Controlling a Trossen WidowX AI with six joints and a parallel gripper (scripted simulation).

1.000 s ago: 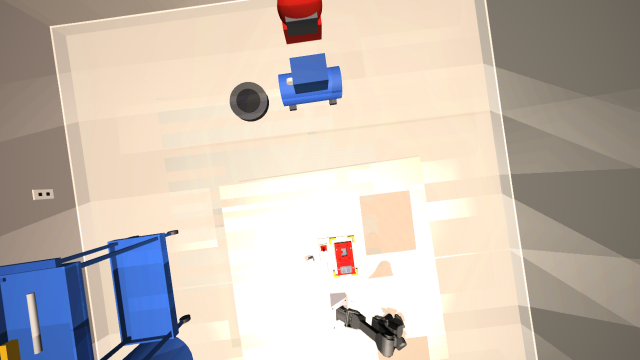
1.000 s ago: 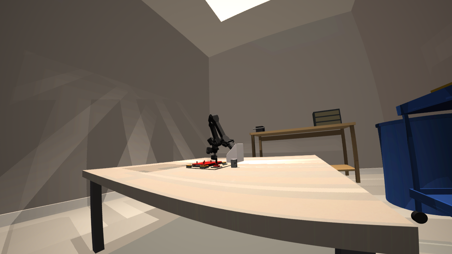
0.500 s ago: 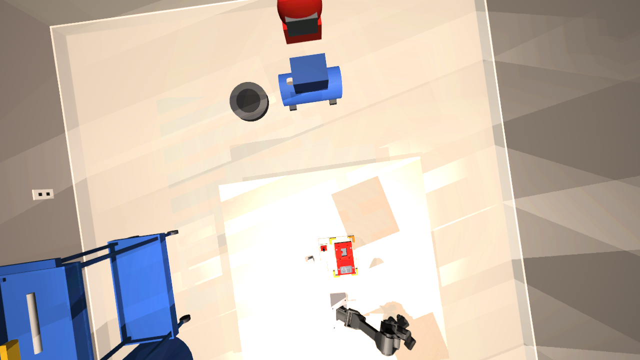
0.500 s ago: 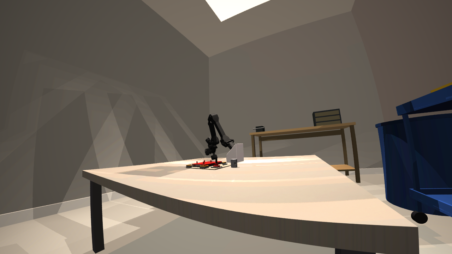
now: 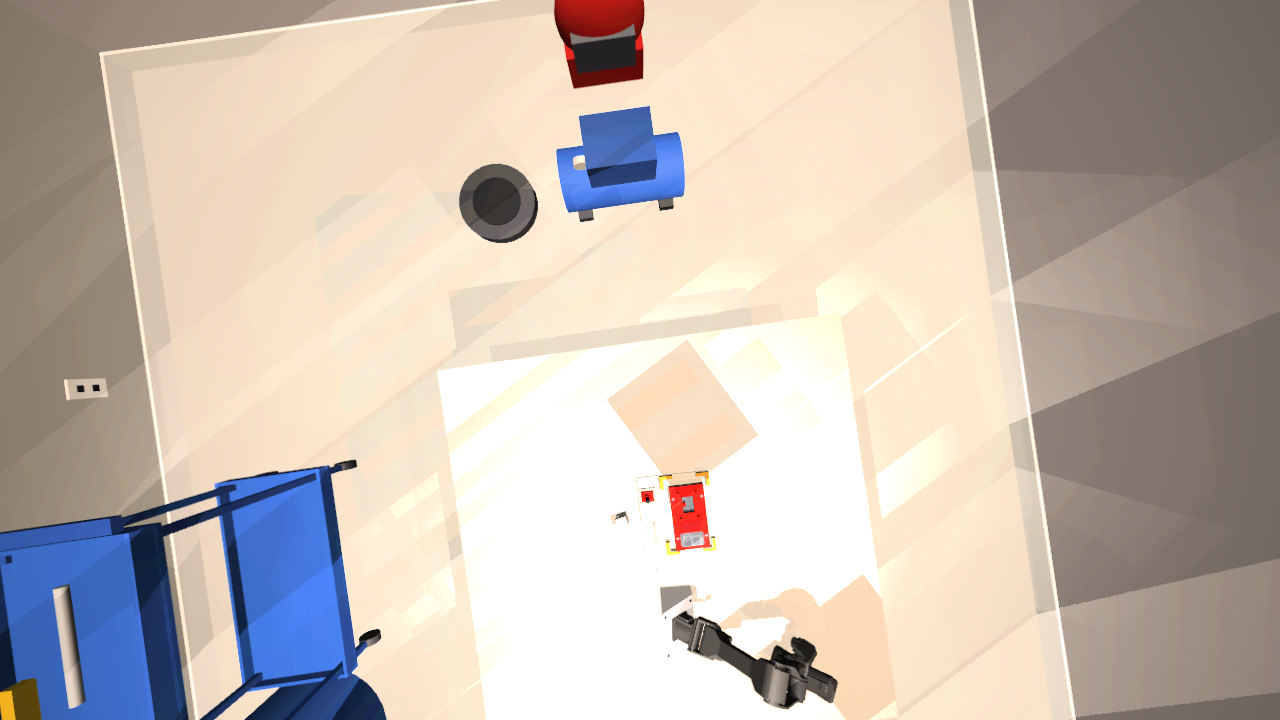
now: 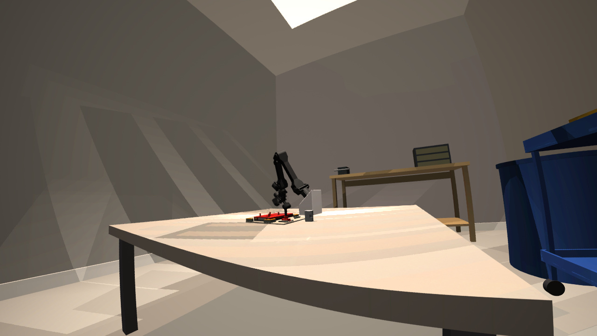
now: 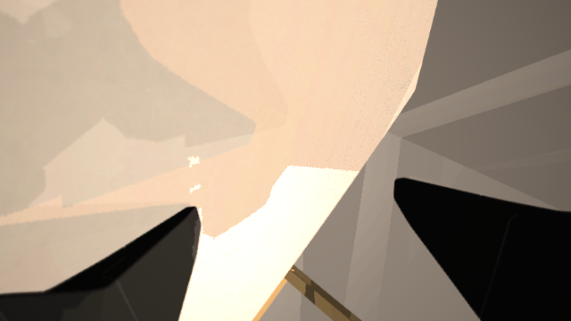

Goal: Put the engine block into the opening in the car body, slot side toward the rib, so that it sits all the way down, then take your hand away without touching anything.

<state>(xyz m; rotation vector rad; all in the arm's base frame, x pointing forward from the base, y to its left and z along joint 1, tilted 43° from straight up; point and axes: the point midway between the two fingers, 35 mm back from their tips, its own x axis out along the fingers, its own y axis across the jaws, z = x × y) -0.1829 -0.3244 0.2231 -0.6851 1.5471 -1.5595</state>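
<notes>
My gripper tip is now 580 mm to the right of the engine block, 490 mm short of it and 10 mm above it.
</notes>
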